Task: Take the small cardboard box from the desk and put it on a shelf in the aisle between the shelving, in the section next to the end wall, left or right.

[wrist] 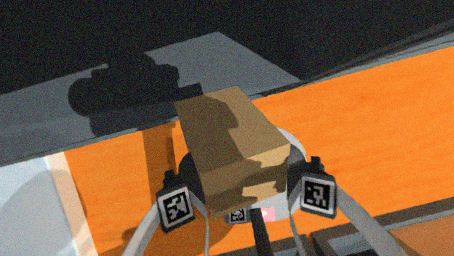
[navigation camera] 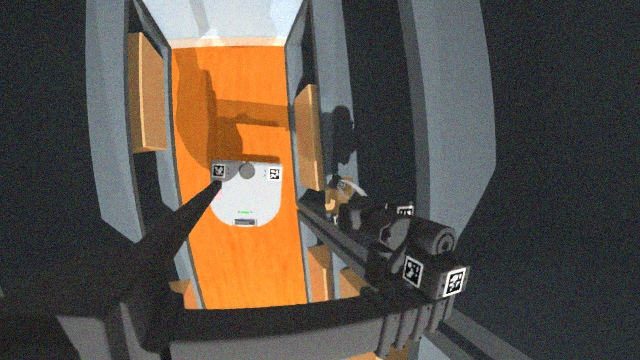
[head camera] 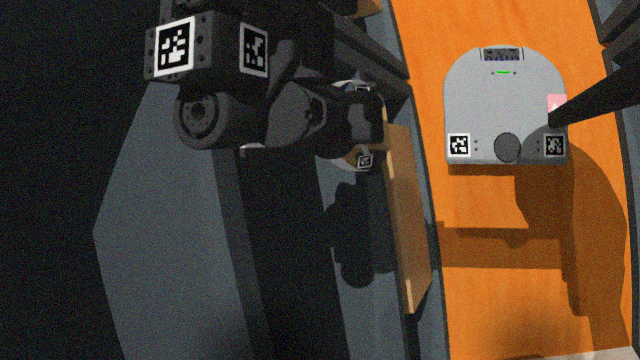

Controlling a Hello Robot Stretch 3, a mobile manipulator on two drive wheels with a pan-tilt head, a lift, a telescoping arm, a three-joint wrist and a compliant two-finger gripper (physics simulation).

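Pixels of known places: gripper, fingertip midpoint: [wrist: 240,166] [navigation camera: 332,198]; robot's base, origin of the base link: [navigation camera: 246,170] [head camera: 505,145].
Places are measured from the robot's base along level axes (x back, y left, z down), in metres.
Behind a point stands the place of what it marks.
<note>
The small cardboard box [navigation camera: 332,196] {x 0.014, y -0.179, z -0.767 m} [wrist: 245,145] {x 0.027, y -0.216, z -0.772 m} is between the two fingers of my gripper [head camera: 372,124] {x 0.023, y -0.192, z -0.734 m} [navigation camera: 336,202] {x 0.023, y -0.192, z -0.734 m} [wrist: 240,166] {x 0.023, y -0.192, z -0.734 m}, which is shut on it. In the head view the box is mostly hidden by the gripper and wrist. The gripper is on the shelving side of the aisle, at the left in the head view and the right in the navigation view, over a grey shelf [head camera: 345,320] {x -0.336, y -0.311, z -0.533 m} [navigation camera: 332,65] {x -0.402, y -0.241, z -0.533 m} [wrist: 225,55] {x 0.018, y -0.332, z -0.533 m}. The arm's shadow falls on that shelf. How high the box is above it, I cannot tell.
A larger cardboard box [head camera: 412,225] {x -0.194, y -0.241, z -0.243 m} [navigation camera: 307,140] {x -0.158, y -0.247, z -0.274 m} stands on this shelving beside the aisle. Another large box [navigation camera: 147,95] {x -0.286, y 0.433, z -0.294 m} stands in the opposite shelving. Dark shelf uprights run close beside the gripper. The white end wall [navigation camera: 230,20] {x -0.688, y 0.153, z -0.229 m} [wrist: 30,210] {x -0.707, y 0.035, z -0.205 m} closes the aisle. My base [head camera: 500,100] {x 0.116, y -0.014, z -0.160 m} [navigation camera: 247,195] {x 0.109, y -0.008, z -0.160 m} stands on the orange floor.
</note>
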